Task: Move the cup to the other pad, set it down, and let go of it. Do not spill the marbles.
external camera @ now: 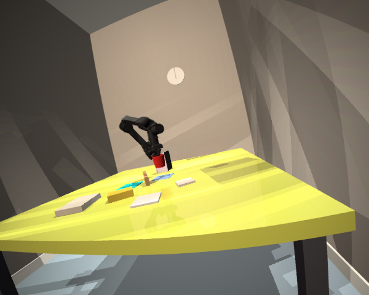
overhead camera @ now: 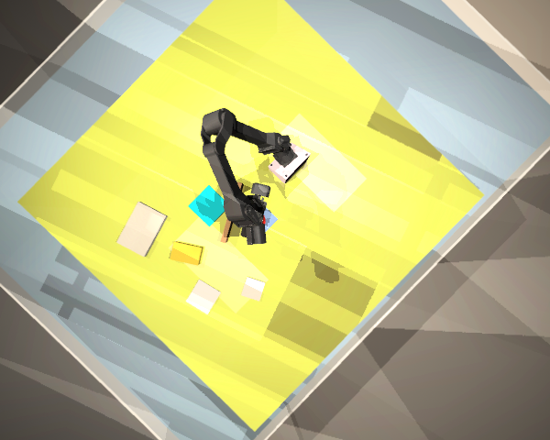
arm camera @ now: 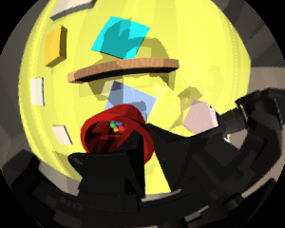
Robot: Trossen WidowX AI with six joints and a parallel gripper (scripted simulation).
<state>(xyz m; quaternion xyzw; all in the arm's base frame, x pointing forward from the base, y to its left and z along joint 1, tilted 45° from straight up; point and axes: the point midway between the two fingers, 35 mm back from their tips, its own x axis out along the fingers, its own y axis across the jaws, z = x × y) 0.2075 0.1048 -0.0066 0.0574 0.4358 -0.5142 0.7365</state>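
Now: gripper tip 150 mm to the left of the teal pad, 130 mm short of it and 110 mm above it. From my gripper tip the other things lie so: orange bar 90 mm below, 80 mm ahead, 70 mm to the right; then red cup 20 mm to the left, 20 mm ahead; then light blue pad 110 mm below, 20 mm to the left, 20 mm ahead.
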